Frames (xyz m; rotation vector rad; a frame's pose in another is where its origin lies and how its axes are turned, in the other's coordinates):
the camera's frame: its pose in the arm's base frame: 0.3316 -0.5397 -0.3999 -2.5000 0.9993 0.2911
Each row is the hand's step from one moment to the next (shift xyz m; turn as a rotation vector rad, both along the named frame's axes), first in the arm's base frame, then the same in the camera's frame.
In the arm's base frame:
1: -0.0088 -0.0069 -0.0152 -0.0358 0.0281 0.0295
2: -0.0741 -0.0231 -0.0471 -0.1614 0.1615 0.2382
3: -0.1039 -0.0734 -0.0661 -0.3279 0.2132 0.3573
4: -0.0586 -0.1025 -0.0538 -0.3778 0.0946 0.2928
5: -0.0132 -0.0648 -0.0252 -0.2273 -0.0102 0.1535
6: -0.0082 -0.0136 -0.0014 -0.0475 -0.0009 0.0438
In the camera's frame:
1: 0.0031 0.0153 0.0106 -0.0529 -0.0025 -0.0119
2: -0.0230 0.0812 0.0335 -0.2956 -0.0668 -0.1305
3: -0.0075 0.1404 0.0281 -0.4874 -0.0218 -0.2063
4: 0.0384 0.1239 0.0021 -0.4294 0.1099 -0.2025
5: 0.0384 0.0590 -0.0073 -0.2099 0.1167 -0.1329
6: 0.0028 0.0149 -0.0048 -0.0487 0.0199 -0.0376

